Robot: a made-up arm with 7 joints.
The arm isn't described. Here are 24 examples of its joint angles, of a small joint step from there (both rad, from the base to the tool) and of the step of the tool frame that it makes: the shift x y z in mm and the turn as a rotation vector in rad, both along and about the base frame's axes.
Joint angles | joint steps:
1: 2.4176 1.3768 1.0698 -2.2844 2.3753 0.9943 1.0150 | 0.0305 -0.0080 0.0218 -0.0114 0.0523 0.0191 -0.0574
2: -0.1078 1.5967 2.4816 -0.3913 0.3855 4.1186 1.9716 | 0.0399 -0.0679 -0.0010 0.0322 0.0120 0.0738 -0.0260
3: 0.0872 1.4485 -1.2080 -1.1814 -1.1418 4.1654 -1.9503 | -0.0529 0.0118 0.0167 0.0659 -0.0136 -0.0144 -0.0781
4: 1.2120 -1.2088 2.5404 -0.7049 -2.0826 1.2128 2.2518 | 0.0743 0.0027 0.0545 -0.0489 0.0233 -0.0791 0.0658
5: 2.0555 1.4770 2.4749 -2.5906 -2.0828 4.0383 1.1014 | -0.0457 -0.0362 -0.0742 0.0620 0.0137 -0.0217 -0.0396
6: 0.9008 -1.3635 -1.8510 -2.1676 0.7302 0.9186 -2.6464 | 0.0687 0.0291 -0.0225 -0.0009 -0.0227 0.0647 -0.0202
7: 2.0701 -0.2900 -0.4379 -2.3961 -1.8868 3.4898 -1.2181 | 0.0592 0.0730 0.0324 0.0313 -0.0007 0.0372 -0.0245
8: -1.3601 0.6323 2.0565 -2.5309 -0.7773 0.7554 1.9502 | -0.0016 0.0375 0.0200 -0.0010 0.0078 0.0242 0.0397
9: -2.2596 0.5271 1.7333 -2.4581 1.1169 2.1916 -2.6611 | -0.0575 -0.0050 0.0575 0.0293 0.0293 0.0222 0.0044
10: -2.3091 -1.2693 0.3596 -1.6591 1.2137 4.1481 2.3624 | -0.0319 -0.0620 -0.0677 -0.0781 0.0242 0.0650 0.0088
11: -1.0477 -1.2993 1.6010 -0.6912 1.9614 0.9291 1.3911 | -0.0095 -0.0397 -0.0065 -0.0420 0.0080 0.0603 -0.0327
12: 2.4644 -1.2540 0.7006 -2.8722 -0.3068 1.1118 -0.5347 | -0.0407 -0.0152 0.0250 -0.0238 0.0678 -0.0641 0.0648
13: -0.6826 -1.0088 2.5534 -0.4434 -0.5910 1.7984 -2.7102 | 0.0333 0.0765 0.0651 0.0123 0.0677 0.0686 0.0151
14: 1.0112 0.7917 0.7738 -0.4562 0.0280 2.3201 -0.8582 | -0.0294 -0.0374 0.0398 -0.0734 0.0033 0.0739 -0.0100
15: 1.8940 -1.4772 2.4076 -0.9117 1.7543 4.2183 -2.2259 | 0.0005 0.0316 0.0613 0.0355 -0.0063 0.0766 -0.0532
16: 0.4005 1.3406 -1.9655 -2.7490 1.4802 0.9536 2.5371 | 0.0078 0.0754 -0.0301 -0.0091 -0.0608 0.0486 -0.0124
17: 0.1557 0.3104 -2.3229 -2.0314 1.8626 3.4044 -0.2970 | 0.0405 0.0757 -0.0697 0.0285 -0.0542 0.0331 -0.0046
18: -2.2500 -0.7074 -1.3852 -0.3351 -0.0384 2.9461 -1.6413 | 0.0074 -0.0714 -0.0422 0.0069 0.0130 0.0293 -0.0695
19: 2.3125 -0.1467 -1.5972 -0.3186 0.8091 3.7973 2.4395 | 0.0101 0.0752 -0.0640 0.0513 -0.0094 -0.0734 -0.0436
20: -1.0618 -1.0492 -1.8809 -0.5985 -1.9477 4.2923 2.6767 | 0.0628 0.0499 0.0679 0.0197 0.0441 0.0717 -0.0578
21: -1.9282 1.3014 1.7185 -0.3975 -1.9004 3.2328 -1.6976 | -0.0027 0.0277 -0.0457 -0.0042 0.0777 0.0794 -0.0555
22: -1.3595 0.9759 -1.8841 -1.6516 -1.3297 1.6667 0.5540 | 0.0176 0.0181 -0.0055 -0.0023 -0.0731 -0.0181 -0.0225
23: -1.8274 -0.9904 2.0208 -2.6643 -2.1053 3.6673 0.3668 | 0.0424 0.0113 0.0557 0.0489 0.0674 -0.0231 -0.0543
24: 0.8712 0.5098 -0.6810 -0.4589 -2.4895 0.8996 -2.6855 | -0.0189 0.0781 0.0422 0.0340 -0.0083 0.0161 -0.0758
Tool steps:
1: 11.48 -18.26 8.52 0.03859 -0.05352 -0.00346
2: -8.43 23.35 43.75 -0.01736 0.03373 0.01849
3: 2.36 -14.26 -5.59 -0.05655 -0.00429 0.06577
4: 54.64 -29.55 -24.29 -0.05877 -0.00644 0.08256
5: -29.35 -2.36 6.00 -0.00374 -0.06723 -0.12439
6: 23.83 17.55 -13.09 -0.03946 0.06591 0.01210
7: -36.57 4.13 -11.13 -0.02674 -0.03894 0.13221
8: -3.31 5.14 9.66 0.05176 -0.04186 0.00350
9: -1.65 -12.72 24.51 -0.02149 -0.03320 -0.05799
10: -11.71 7.53 -20.30 -0.09261 -0.08572 -0.06239
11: 30.66 9.02 -28.07 0.03199 -0.00235 -0.05771
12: 8.46 11.67 -15.76 0.00100 0.00142 -0.13688
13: -8.50 -51.98 67.54 0.01525 0.17560 0.14039
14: -11.08 -5.59 6.58 0.04867 -0.00247 0.00100
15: 27.55 -2.40 14.21 -0.02503 -0.00210 -0.03090
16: -4.33 7.49 19.00 -0.04868 0.12794 -0.01054
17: 21.09 17.94 44.87 -0.01680 0.13493 -0.03972
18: 27.92 34.61 -44.09 -0.05616 0.00488 -0.08630
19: -53.94 21.68 15.24 -0.10970 -0.05932 -0.08393
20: -5.50 -40.24 39.01 0.03565 0.17171 0.10909
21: -6.92 -3.74 -27.21 -0.03589 0.01096 0.01030
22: 7.92 -10.76 -1.45 0.08334 0.00090 -0.03109
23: 7.33 33.95 -12.87 0.04835 -0.02339 0.12195
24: 26.93 39.30 -34.81 0.00333 0.09412 0.00721
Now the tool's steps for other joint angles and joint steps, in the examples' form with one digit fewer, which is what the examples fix.
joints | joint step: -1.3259 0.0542 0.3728 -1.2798 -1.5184 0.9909 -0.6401 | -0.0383 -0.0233 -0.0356 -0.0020 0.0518 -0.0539 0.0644
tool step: -43.2 -6.3 7.4 -0.0455 -0.0530 -0.1269
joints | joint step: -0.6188 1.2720 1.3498 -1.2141 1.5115 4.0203 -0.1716 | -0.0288 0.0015 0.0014 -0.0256 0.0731 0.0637 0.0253
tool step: -10.6 -7.1 -0.4 0.0446 0.0970 -0.0551
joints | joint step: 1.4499 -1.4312 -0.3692 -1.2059 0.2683 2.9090 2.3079 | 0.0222 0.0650 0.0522 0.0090 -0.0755 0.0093 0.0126
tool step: -11.2 33.9 46.8 -0.0712 -0.0270 -0.0324
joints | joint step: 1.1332 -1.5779 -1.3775 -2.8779 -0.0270 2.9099 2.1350 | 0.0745 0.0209 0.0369 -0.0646 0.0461 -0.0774 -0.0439
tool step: -8.8 61.8 1.3 -0.0497 -0.0174 0.2160
